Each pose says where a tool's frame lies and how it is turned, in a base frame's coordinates. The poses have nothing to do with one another.
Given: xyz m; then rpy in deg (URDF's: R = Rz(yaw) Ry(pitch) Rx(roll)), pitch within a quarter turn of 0, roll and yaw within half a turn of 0.
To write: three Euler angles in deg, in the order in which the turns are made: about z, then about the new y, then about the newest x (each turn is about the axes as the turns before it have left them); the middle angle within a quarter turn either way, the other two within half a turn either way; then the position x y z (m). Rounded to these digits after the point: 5 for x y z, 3 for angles.
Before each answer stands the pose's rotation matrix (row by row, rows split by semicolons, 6 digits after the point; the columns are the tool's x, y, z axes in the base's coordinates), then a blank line. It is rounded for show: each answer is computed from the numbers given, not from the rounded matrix.
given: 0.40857, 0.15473, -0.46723, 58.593, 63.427, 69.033
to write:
0.160071 -0.213467 0.963747; 0.417718 0.899257 0.129803; -0.894365 0.381797 0.233114

69.033, 63.427, 58.593, 0.40857, 0.15473, -0.46723
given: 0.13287, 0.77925, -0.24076, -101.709, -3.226, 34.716
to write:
0.820682 0.160871 -0.548271; 0.568607 -0.135433 0.811384; 0.056275 -0.977639 -0.202620

34.716, -3.226, -101.709, 0.13287, 0.77925, -0.24076
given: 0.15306, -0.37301, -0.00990, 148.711, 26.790, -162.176
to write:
-0.849818 -0.484424 0.207709; -0.273239 0.741889 0.612324; -0.450722 0.463610 -0.762834

-162.176, 26.790, 148.711, 0.15306, -0.37301, -0.00990
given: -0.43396, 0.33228, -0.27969, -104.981, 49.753, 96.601
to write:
-0.074270 0.341544 -0.936927; 0.641801 -0.702721 -0.307043; -0.763266 -0.624125 -0.167012

96.601, 49.753, -104.981, -0.43396, 0.33228, -0.27969
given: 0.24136, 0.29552, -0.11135, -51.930, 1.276, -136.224
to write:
-0.721871 0.439264 0.534742; -0.691669 -0.433105 -0.577940; -0.022269 -0.787063 0.616471

-136.224, 1.276, -51.930, 0.24136, 0.29552, -0.11135
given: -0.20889, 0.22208, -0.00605, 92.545, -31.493, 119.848
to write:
-0.424391 0.298253 0.854948; 0.739592 -0.430551 0.517329; 0.522394 0.851863 -0.037863

119.848, -31.493, 92.545, -0.20889, 0.22208, -0.00605
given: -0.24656, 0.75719, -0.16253, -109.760, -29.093, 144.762
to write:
-0.713713 -0.178685 -0.677263; 0.504178 0.540154 -0.673823; 0.486229 -0.822378 -0.295426

144.762, -29.093, -109.760, -0.24656, 0.75719, -0.16253
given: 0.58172, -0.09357, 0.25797, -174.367, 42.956, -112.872
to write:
-0.284461 -0.890929 0.354016; -0.674334 0.448425 0.586676; -0.681437 -0.071838 -0.728343

-112.872, 42.956, -174.367, 0.58172, -0.09357, 0.25797
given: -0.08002, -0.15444, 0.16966, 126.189, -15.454, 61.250
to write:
0.463598 0.414224 0.783259; 0.845028 -0.472546 -0.250254; 0.266465 0.777894 -0.569103

61.250, -15.454, 126.189, -0.08002, -0.15444, 0.16966
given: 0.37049, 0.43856, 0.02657, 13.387, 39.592, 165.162
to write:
-0.744906 -0.391764 -0.540034; 0.197341 -0.902601 0.382580; -0.637316 0.178415 0.749664

165.162, 39.592, 13.387, 0.37049, 0.43856, 0.02657
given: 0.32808, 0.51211, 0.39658, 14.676, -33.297, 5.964
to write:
0.831312 -0.238846 -0.501869; 0.086846 0.947686 -0.307161; 0.548979 0.211761 0.808566

5.964, -33.297, 14.676, 0.32808, 0.51211, 0.39658
